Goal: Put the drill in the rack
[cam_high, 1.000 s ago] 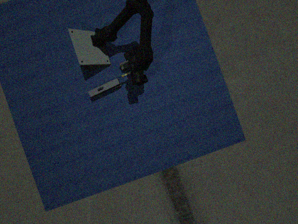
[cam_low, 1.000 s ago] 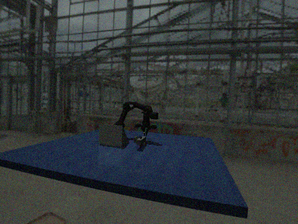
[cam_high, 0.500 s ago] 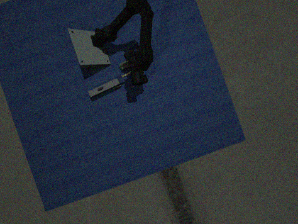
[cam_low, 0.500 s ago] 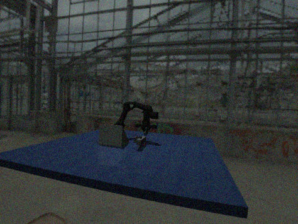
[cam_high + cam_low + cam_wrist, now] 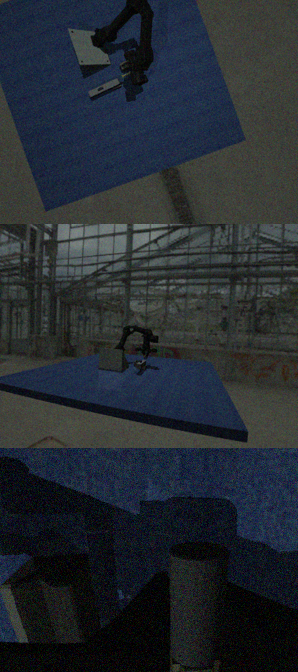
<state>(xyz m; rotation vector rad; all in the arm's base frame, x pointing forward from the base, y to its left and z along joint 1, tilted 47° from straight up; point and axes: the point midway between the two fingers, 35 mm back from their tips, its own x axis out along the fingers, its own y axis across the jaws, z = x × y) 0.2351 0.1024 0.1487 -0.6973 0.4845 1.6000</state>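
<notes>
Now: the drill 40 mm to the right of my gripper tip, 40 mm above it and 10 mm ahead of it. From my gripper tip the other things lie so: long grey block: 200 mm to the right, 40 mm ahead, 10 mm below.
</notes>
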